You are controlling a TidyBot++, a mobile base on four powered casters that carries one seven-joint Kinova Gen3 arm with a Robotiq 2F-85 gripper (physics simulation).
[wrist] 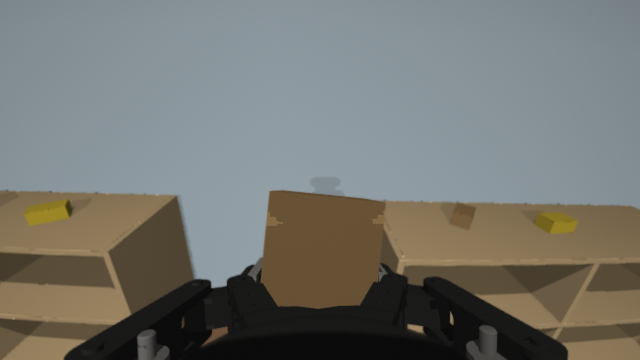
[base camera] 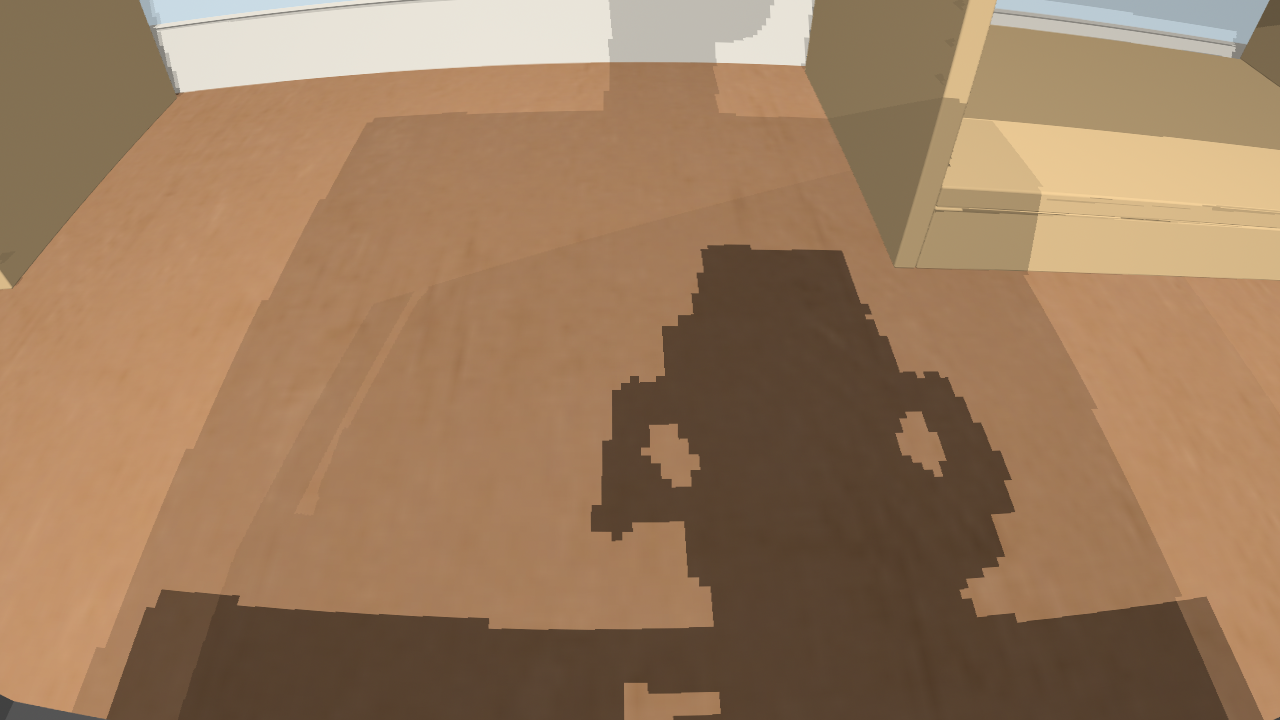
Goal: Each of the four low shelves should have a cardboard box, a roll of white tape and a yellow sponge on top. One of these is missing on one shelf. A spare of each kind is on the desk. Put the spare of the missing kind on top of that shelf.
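Frame: origin at the arm's base, x ahead, y left, z up, level; centimetres.
Seen in the pictures: gripper, fingertip midpoint: [wrist: 317, 271].
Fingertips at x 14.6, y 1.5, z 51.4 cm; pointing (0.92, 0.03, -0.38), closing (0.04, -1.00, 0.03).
A point is followed by its place in that frame.
My gripper [wrist: 317, 271] {x 14.6, y 1.4, z 51.4 cm} is shut on a cardboard box [wrist: 324, 247] {x 12.0, y 1.1, z 55.2 cm}, held upright in front of the wrist view. On the right low shelf [wrist: 490, 250] {x 59.1, y -48.4, z 21.3 cm} [base camera: 975, 71] {x 53.8, y -21.5, z -22.6 cm} stand a small cardboard box [wrist: 462, 216] {x 71.7, y -45.6, z 25.5 cm} and, to its right, a yellow sponge [wrist: 556, 223] {x 69.2, y -77.1, z 25.3 cm}. On the left low shelf [wrist: 130, 220] {x 66.6, y 63.5, z 21.3 cm} [base camera: 71, 116] {x 68.6, y 58.6, z -31.9 cm} a yellow sponge [wrist: 48, 212] {x 63.0, y 88.5, z 24.7 cm} lies near the right end; the rest of that top is cut off at the left edge. The held box hides a little of the right shelf's near end. No tape roll shows in either view.
A gap with wooden floor [base camera: 501, 205] {x 61.1, y 12.3, z -39.6 cm} lies between the two shelves. The blue-grey wall [wrist: 320, 100] {x 92.7, y 3.2, z 59.0 cm} with a white baseboard [base camera: 402, 44] {x 90.3, y 29.0, z -36.2 cm} stands behind them. The robot's dark shadow falls on the floor in the base camera view.
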